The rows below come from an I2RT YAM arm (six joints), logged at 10 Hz.
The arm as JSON. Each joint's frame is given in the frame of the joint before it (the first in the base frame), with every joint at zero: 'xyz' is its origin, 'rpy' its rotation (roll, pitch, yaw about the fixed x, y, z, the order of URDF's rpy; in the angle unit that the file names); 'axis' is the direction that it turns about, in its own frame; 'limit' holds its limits. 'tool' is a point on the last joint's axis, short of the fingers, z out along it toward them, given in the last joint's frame.
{
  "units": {
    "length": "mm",
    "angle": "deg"
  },
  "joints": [
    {
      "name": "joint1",
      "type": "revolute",
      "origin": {
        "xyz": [
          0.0,
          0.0,
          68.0
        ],
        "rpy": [
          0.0,
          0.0,
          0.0
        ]
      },
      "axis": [
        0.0,
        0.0,
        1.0
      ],
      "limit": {
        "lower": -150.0,
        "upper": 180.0
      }
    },
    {
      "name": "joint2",
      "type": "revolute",
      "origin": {
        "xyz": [
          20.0,
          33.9,
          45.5
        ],
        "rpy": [
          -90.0,
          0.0,
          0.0
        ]
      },
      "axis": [
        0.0,
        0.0,
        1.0
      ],
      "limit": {
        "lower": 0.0,
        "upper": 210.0
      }
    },
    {
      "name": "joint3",
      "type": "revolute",
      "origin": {
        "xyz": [
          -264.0,
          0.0,
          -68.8
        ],
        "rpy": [
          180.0,
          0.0,
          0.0
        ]
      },
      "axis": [
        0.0,
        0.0,
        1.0
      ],
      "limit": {
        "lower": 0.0,
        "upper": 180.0
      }
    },
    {
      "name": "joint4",
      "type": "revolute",
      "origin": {
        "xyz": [
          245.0,
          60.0,
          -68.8
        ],
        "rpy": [
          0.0,
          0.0,
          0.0
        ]
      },
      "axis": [
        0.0,
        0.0,
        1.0
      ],
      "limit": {
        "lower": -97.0,
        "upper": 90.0
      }
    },
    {
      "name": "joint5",
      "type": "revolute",
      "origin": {
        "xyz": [
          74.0,
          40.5,
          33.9
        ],
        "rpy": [
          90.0,
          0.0,
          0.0
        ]
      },
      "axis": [
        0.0,
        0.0,
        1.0
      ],
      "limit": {
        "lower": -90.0,
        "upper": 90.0
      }
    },
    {
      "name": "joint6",
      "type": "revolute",
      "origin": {
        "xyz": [
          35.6,
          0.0,
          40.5
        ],
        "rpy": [
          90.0,
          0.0,
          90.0
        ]
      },
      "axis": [
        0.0,
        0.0,
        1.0
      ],
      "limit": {
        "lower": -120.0,
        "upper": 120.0
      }
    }
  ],
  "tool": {
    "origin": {
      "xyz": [
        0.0,
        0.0,
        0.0
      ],
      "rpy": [
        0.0,
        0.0,
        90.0
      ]
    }
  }
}
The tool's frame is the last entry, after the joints.
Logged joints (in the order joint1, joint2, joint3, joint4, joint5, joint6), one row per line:
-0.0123 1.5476 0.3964 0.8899 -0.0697 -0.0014
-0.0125 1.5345 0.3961 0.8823 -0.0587 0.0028
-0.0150 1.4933 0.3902 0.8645 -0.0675 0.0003
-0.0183 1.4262 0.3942 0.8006 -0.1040 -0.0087
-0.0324 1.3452 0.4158 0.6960 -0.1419 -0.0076
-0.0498 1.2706 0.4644 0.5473 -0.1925 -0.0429
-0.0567 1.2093 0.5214 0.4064 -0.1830 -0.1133
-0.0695 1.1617 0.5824 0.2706 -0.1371 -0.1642
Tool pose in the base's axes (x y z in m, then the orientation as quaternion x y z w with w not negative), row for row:
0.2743 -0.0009 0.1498 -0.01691 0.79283 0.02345 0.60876
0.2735 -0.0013 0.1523 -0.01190 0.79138 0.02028 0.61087
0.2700 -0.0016 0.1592 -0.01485 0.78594 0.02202 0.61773
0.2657 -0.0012 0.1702 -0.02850 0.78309 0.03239 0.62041
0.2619 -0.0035 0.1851 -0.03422 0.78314 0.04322 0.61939
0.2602 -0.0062 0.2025 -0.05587 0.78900 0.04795 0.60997
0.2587 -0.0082 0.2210 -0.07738 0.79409 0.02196 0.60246
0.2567 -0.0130 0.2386 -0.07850 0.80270 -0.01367 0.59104
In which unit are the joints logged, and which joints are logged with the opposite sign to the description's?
The joints are logged in radians. Opposite sign: none.
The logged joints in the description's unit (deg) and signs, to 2 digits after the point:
-0.70 88.67 22.71 50.99 -3.99 -0.08
-0.72 87.92 22.69 50.55 -3.36 0.16
-0.86 85.56 22.36 49.53 -3.87 0.02
-1.05 81.72 22.59 45.87 -5.96 -0.50
-1.86 77.07 23.82 39.88 -8.13 -0.44
-2.85 72.80 26.61 31.36 -11.03 -2.46
-3.25 69.29 29.87 23.29 -10.49 -6.49
-3.98 66.56 33.37 15.50 -7.86 -9.41

